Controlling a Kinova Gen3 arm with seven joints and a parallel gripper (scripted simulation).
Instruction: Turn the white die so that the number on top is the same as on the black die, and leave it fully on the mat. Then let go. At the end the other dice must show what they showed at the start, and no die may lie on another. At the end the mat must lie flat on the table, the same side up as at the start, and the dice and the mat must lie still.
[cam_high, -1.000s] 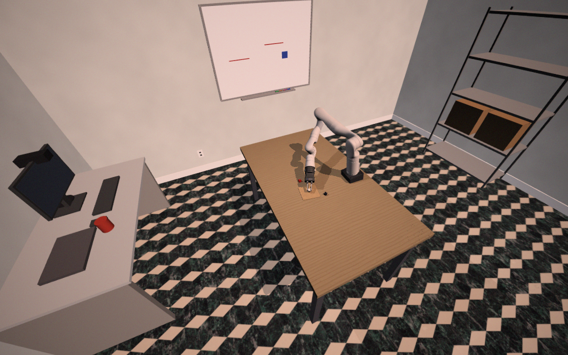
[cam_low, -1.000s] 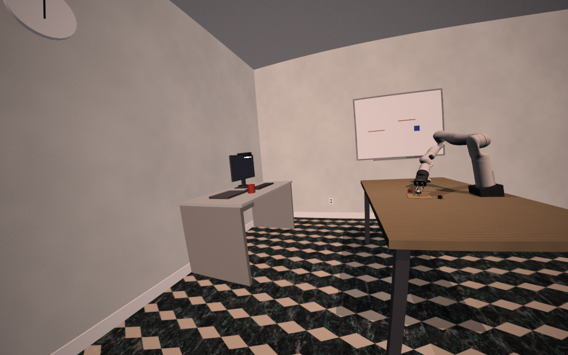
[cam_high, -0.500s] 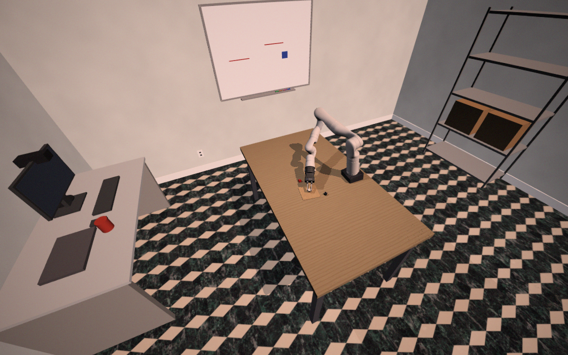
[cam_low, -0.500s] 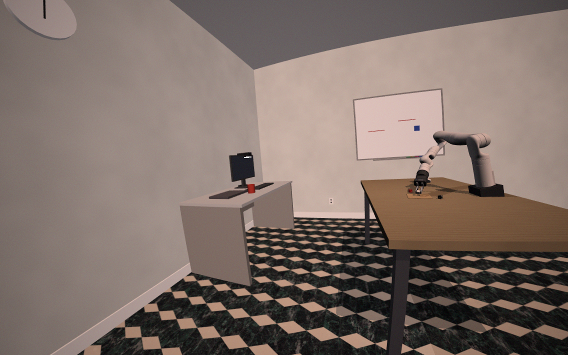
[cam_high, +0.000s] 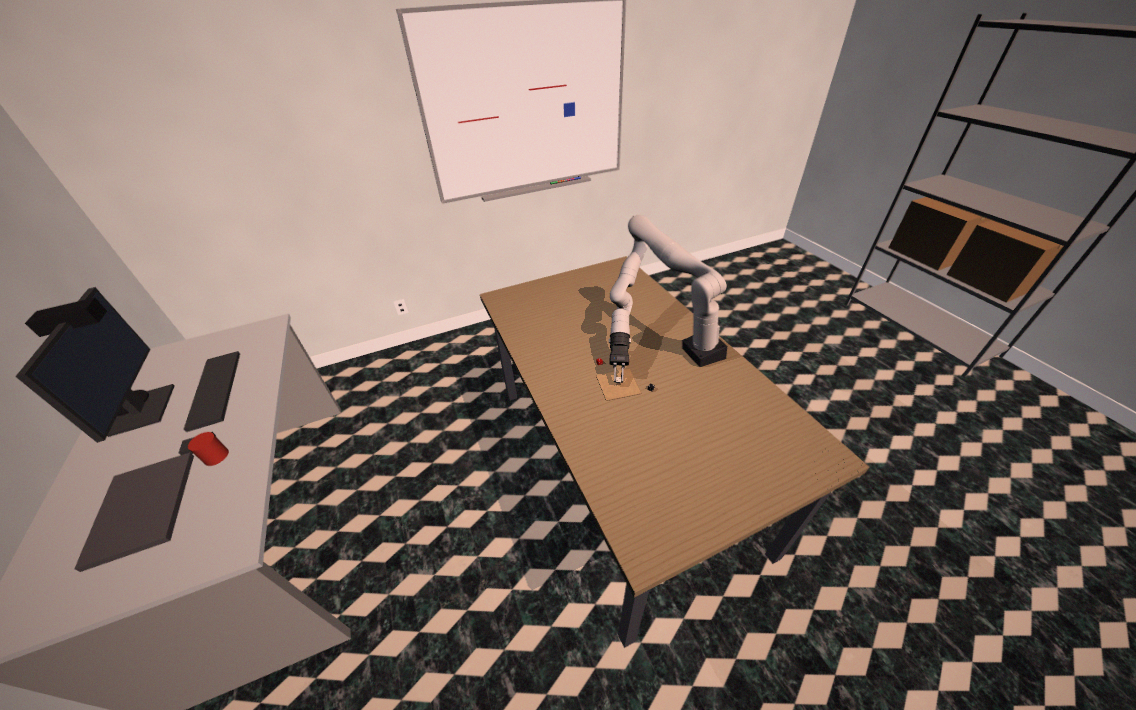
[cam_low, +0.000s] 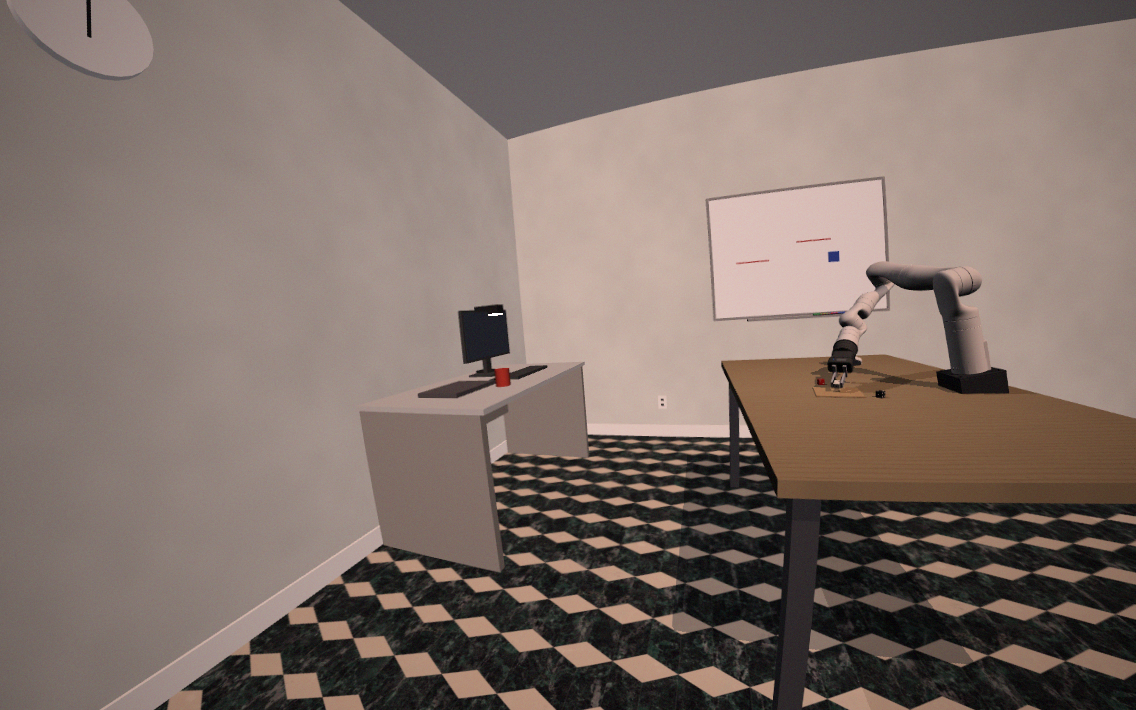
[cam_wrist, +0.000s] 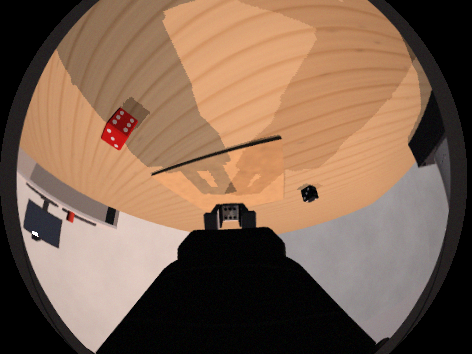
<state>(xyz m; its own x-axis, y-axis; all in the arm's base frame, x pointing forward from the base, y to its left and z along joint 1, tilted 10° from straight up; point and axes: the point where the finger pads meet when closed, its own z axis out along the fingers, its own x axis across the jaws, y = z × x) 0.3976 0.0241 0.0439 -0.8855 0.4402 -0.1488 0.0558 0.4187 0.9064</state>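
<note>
My gripper is now 3 cm above the tan mat. Round my hand: white die 1 cm to the left, 1 cm below; black die 10 cm behind, 7 cm to the left, 3 cm below; red die 14 cm to the right, 3 cm below, 2 cm ahead.
</note>
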